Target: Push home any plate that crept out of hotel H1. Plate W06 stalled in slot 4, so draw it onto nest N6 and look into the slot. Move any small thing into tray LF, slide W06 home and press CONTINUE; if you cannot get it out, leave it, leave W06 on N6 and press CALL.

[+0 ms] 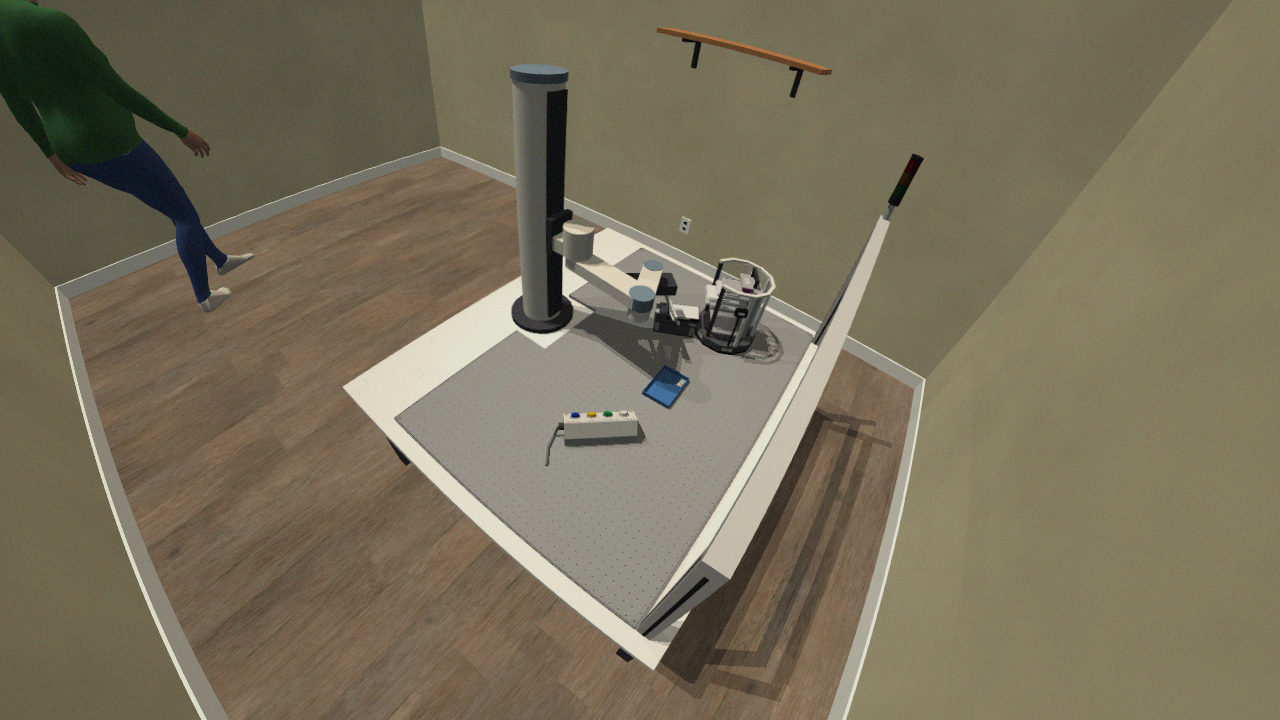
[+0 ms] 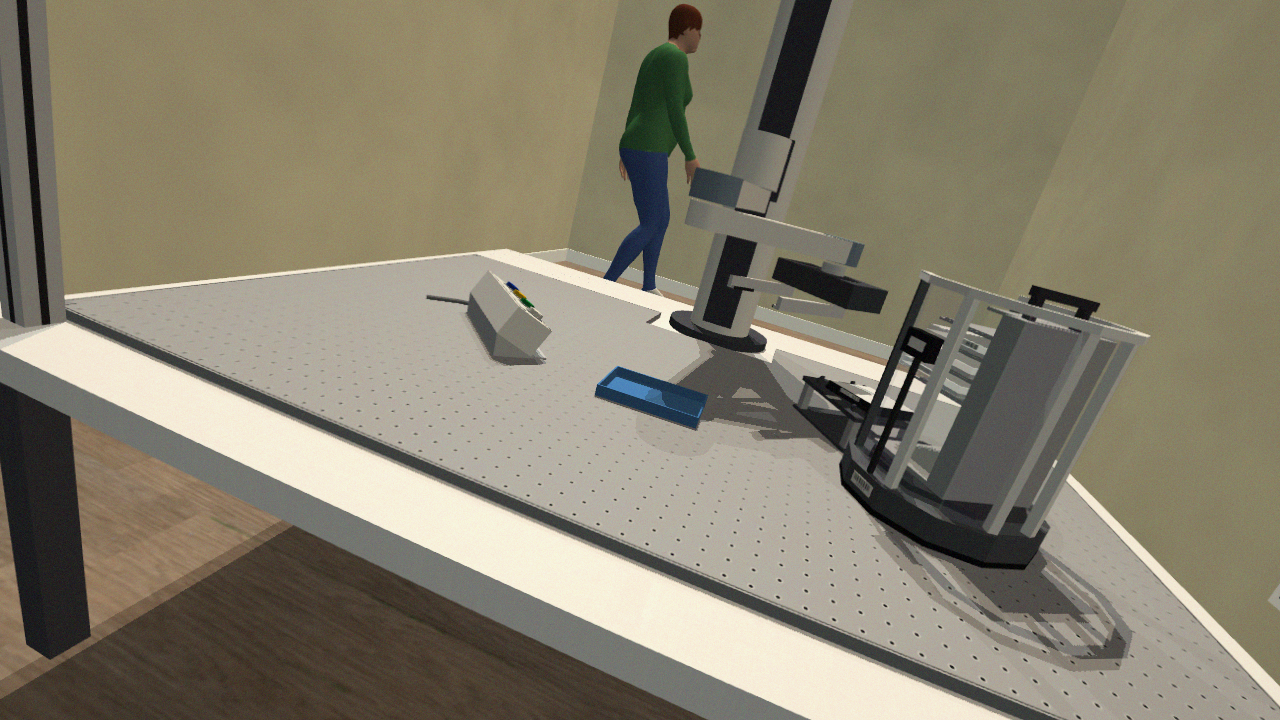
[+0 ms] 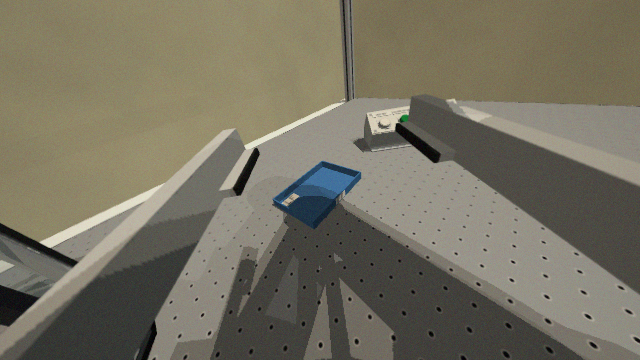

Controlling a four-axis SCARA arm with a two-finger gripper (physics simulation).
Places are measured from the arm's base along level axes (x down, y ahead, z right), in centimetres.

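Pixels of known places: gripper, fingertip midpoint: (image 1: 658,319) (image 2: 753,291) (image 3: 324,127); arm's base, link origin: (image 1: 542,312) (image 2: 716,334).
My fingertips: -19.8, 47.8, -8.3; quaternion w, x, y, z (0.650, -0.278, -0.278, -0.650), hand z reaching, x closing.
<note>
Ahead of a thing's pixels: the offset from my fingertips to its top centre, as dx, dy, dz. Level surfaces: height alone.
My gripper (image 2: 752,293) (image 3: 324,127) is open, with nothing between its fingers. It hangs above the table, beside hotel H1 and facing tray LF. Hotel H1 (image 1: 726,342) (image 2: 948,532) is a round open frame on a dark base. Plates show inside, but W06, slot 4 and any small thing cannot be made out. Dark nest N6 (image 1: 673,329) (image 2: 836,394) stands at the hotel's front; whether a plate lies on it is unclear. Blue tray LF @(+16.8, +12.4, +8.9) (image 1: 660,390) (image 2: 640,391) (image 3: 325,177) holds no visible loose thing. The button box @(+10.1, +6.1, +38.5) (image 1: 599,428) (image 2: 510,317) (image 3: 387,137) has several coloured buttons; their labels are unreadable.
The arm's tall column (image 1: 529,197) stands at the table's back edge. A long pale panel @(dx -42.2) (image 1: 787,447) runs along one side, with a signal tower (image 1: 905,180) at its far end. A person in green (image 1: 80,98) (image 2: 657,98) is beyond the table.
</note>
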